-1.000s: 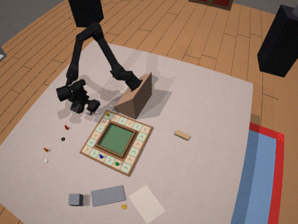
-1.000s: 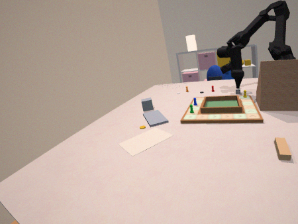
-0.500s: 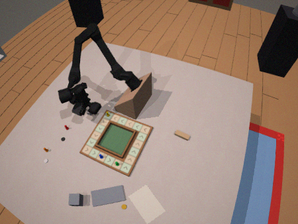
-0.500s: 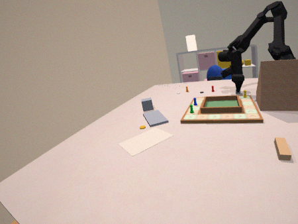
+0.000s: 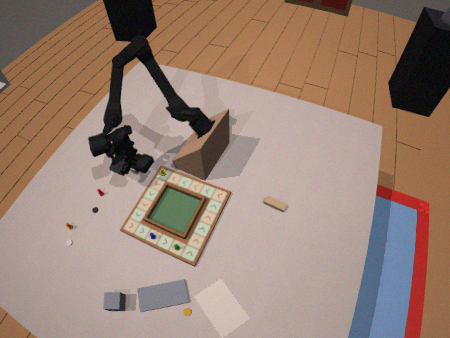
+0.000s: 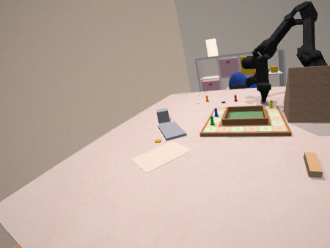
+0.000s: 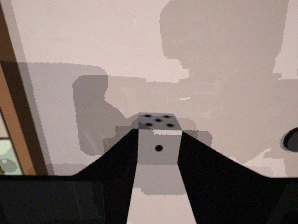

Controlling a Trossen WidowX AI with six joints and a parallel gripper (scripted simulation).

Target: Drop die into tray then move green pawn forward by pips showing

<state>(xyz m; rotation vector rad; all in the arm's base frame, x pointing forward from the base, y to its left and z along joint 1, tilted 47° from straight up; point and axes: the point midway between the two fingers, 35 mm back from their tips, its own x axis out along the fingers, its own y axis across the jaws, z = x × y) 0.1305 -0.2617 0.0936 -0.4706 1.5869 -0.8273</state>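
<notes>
The green pawn is 24 cm ahead of my gripper tip, 27 cm to the left of it and 2 cm above it. The rest, counted from my gripper tip: yellow pawn 1 cm behind, 12 cm to the left, 2 cm above; red pawn 13 cm ahead, 8 cm to the right, 1 cm above; white die right at my gripper tip.
</notes>
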